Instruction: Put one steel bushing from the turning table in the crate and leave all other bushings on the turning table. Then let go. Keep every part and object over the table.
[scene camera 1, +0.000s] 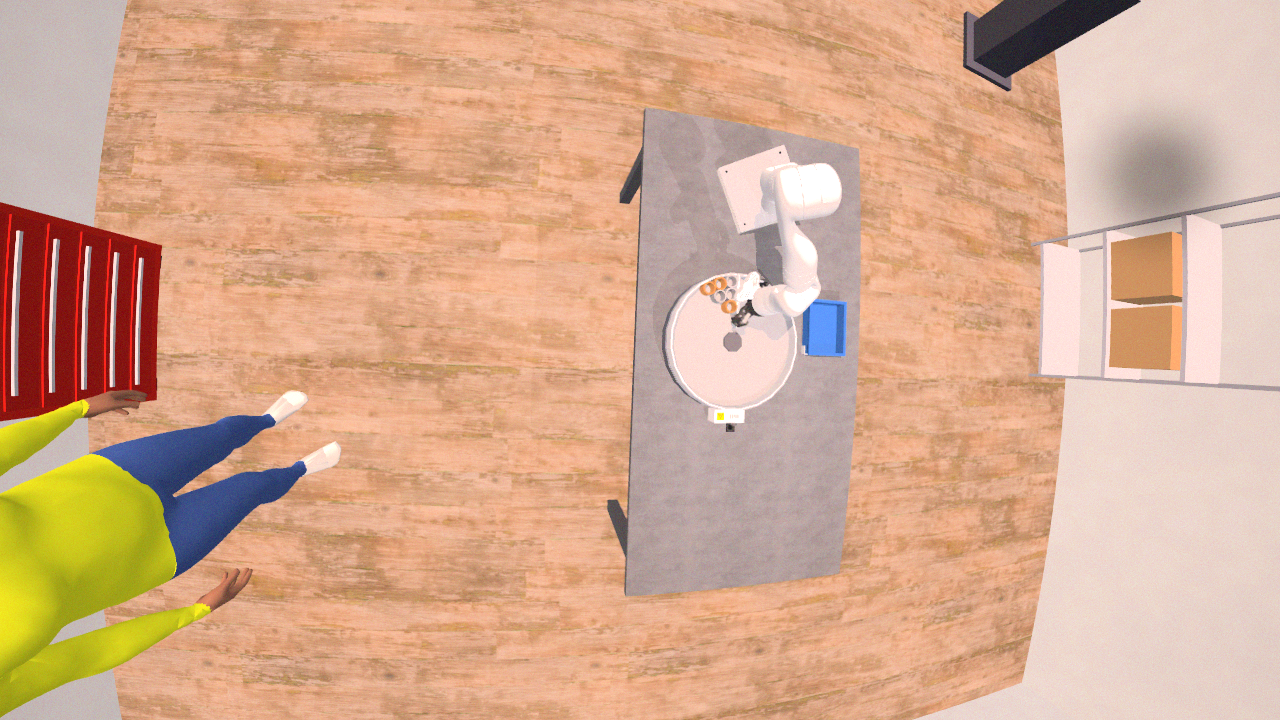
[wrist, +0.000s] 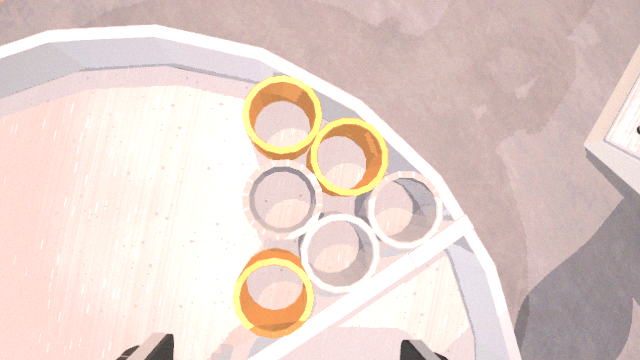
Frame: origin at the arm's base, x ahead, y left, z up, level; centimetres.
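Seen in the pictures: gripper, fingertip midpoint: (scene camera 1: 741, 306).
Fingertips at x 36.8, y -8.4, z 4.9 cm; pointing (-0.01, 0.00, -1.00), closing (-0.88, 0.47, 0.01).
A point is followed by its place in that frame.
The turning table (scene camera 1: 668, 344) @[y -26.9, x 51.6, z -2.0 cm] (wrist: 102, 33) @[y -25.4, x 39.1, z 0.4 cm] carries a cluster of upright ring-shaped bushings by its rim. In the wrist view, three are grey-white steel: one at the cluster's left (wrist: 248, 200) @[y -14.7, x 35.9, z 0.7 cm], a lower one (wrist: 366, 265) @[y -9.2, x 32.0, z -0.1 cm] beside the white bar, and a right one (wrist: 426, 202) @[y -10.7, x 27.6, z -0.7 cm] near the rim. Three are orange: two at the top (wrist: 282, 91) @[y -19.2, x 32.0, z -1.1 cm] (wrist: 373, 150) @[y -14.4, x 29.0, z -0.8 cm] and one at the lower left (wrist: 274, 318) @[y -8.5, x 37.5, z -1.4 cm]. My gripper (scene camera 1: 740, 319) @[y -8.4, x 36.8, z 4.9 cm] (wrist: 287, 347) @[y -8.4, x 36.8, z 4.9 cm] is open and empty above the turning table, between the cluster and the dark hub. The blue crate (scene camera 1: 844, 329) @[y 34.7, x 35.2, z -3.4 cm] stands right of the turning table; no bushing shows in it.
A straight white bar (wrist: 395, 270) @[y -8.5, x 30.8, z 0.4 cm] runs inward from the rim, close beside the bushings. A small white box with a yellow mark (scene camera 1: 725, 415) @[y -4.6, x 70.1, z -2.6 cm] sits at the turning table's lower edge. The arm's base plate (scene camera 1: 739, 198) @[y -10.7, x 0.5, z -4.5 cm] is at the upper part of the grey table (scene camera 1: 733, 519) @[y 7.8, x 105.4, z -8.4 cm].
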